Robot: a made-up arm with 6 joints. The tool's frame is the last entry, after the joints. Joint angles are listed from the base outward. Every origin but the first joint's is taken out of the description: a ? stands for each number. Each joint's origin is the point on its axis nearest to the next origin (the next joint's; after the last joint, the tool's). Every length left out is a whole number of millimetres.
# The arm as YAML. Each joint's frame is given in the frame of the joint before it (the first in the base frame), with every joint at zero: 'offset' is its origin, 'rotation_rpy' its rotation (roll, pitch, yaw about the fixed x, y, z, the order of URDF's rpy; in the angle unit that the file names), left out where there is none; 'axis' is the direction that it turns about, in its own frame. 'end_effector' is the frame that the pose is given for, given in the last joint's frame.
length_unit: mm
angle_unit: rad
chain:
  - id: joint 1
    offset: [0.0, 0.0, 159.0]
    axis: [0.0, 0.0, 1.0]
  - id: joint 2
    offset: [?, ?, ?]
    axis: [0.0, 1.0, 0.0]
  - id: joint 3
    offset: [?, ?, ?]
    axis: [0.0, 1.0, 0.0]
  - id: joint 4
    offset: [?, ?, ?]
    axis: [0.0, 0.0, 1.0]
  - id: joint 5
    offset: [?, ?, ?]
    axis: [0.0, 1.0, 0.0]
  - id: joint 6
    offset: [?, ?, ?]
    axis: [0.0, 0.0, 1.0]
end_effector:
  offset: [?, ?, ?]
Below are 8 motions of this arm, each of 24 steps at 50 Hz.
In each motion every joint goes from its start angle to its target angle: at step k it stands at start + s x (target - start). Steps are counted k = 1, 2, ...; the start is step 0. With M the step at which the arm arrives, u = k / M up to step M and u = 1 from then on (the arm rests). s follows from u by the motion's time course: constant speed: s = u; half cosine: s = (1 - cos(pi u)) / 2; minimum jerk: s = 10 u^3 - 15 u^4 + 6 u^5.
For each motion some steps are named. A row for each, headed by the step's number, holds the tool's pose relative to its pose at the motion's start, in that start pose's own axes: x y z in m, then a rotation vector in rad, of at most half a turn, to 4 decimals.
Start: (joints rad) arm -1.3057 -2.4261 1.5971 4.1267 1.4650 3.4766
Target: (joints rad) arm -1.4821 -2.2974 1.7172 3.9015 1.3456 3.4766
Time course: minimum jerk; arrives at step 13
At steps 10, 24:
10: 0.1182 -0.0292 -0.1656 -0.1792 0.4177 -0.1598
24: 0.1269 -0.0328 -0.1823 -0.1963 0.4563 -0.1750

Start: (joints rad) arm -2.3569 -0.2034 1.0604 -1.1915 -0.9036 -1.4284
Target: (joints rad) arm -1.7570 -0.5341 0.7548 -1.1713 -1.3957 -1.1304
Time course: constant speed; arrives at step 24
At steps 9, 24:
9: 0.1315 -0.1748 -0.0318 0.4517 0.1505 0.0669
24: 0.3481 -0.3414 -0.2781 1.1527 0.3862 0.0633

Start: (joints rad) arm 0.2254 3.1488 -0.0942 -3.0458 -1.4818 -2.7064
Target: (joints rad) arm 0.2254 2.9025 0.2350 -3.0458 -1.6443 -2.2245
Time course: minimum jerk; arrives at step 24
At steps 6, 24:
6: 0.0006 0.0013 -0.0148 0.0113 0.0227 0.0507
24: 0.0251 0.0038 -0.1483 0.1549 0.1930 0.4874

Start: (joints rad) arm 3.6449 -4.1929 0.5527 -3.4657 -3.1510 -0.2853
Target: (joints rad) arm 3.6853 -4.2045 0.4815 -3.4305 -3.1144 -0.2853
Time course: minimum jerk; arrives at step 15
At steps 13, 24:
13: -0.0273 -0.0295 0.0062 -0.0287 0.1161 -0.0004
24: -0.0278 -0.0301 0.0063 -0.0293 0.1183 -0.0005

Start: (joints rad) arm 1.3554 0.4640 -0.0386 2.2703 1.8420 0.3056
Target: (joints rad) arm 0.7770 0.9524 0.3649 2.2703 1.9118 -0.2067
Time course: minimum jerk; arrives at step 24
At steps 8, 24:
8: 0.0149 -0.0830 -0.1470 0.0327 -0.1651 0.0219
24: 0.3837 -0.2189 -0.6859 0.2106 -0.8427 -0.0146

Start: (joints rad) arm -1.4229 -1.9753 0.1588 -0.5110 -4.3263 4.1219
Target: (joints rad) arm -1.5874 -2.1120 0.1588 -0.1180 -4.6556 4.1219
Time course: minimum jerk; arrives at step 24
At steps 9, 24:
9: -0.0352 -0.0068 -0.0556 0.1780 -0.0078 -0.0615
24: -0.1373 -0.0025 -0.2091 0.6472 -0.0620 -0.2040

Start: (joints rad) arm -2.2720 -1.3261 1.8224 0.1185 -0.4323 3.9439
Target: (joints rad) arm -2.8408 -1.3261 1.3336 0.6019 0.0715 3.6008
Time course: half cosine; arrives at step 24
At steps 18, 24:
18: -0.2022 -0.2559 0.0278 0.0087 -0.0092 -0.3538
24: -0.2595 -0.2926 0.0262 0.0296 -0.0397 -0.4177

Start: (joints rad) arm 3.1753 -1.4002 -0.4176 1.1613 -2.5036 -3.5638
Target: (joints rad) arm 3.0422 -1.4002 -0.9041 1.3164 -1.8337 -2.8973
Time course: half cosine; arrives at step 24
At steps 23, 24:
23: 0.0845 -0.1768 -0.0113 -0.4219 -0.6662 0.9239
24: 0.0849 -0.1775 -0.0112 -0.4246 -0.6686 0.9283

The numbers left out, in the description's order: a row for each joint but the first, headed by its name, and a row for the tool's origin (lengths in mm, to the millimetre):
joint 2: 0.0 23.0 0.0
joint 3: 0.0 0.0 732.0
joint 4: 0.0 0.0 413.0
joint 5: 0.0 0.0 0.0
joint 6: 0.0 0.0 113.0
tool: 0.0 0.0 0.0

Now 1 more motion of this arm.
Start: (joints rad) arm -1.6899 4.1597 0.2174 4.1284 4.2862 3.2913
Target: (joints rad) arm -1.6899 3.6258 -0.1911 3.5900 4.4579 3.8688
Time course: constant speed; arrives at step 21
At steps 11, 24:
11: 0.1898 0.2610 -0.1624 0.2535 -0.5140 0.0522
24: 0.4543 0.4599 -0.2570 0.2455 -1.0793 0.0873

